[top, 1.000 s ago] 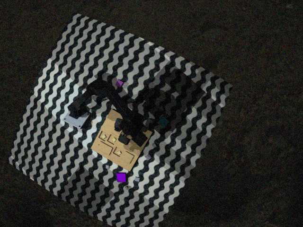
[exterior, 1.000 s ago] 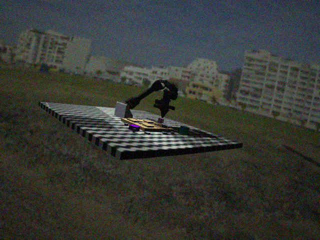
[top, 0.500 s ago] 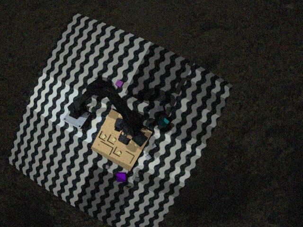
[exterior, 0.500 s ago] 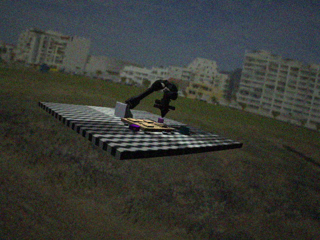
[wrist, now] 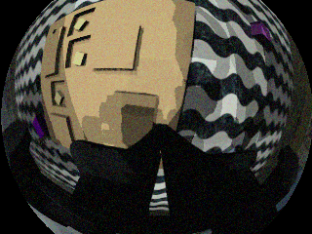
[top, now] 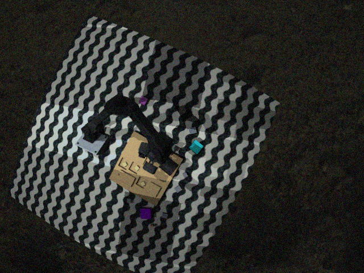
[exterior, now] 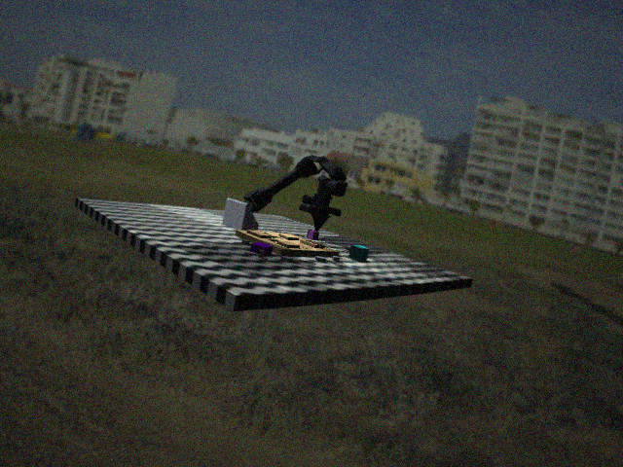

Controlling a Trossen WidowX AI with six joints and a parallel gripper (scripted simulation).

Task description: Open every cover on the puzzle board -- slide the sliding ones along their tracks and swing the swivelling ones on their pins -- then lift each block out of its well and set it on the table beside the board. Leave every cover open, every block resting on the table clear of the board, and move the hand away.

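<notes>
Right now my gripper tip is 120 mm to the left of the tan puzzle board, 60 mm above it and 50 mm past it. The rest, counted from my gripper tip: grey bit 170 mm to the left, 110 mm ahead, 70 mm below; then teal block 160 mm ahead, 100 mm to the left, 50 mm below; then purple block 340 mm to the right, 60 mm below, 50 mm ahead.
</notes>
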